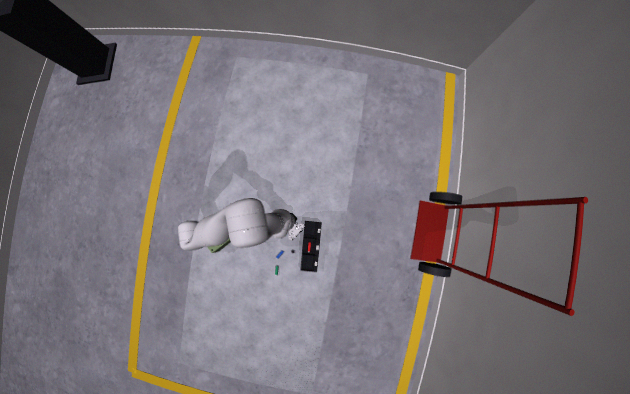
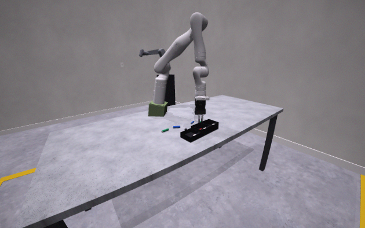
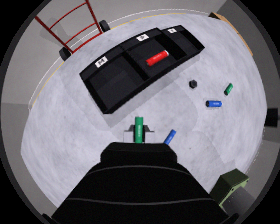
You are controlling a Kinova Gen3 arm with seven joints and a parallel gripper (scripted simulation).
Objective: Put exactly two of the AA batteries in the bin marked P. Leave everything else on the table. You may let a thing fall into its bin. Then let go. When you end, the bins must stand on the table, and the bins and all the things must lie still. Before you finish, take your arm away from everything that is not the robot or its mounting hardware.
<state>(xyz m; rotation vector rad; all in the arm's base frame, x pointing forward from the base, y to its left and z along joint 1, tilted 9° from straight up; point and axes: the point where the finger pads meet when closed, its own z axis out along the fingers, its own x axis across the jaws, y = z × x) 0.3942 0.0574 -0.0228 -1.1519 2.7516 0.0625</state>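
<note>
The black bin is 90 mm ahead of my hand and 110 mm to the right of it. The rest, counted from my hand: small dark thing 10 mm behind, 140 mm to the right, 20 mm below; then red battery 80 mm ahead, 120 mm to the right, 10 mm below.
</note>
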